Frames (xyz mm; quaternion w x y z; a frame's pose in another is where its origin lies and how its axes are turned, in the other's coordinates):
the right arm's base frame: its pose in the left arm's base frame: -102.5 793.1 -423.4 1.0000 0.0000 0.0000 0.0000
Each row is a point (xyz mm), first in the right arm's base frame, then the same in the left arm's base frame.
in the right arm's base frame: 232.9 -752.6 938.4
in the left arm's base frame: 130.4 40.5 515.0
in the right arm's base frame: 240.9 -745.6 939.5
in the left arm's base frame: 138.4 47.5 516.1
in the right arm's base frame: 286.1 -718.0 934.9
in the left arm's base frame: 183.6 75.1 511.5
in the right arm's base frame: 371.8 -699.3 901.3
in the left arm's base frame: 269.3 93.8 477.9
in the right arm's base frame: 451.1 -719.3 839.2
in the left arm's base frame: 348.6 73.8 415.8
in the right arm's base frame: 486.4 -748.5 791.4
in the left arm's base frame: 383.9 44.6 368.0
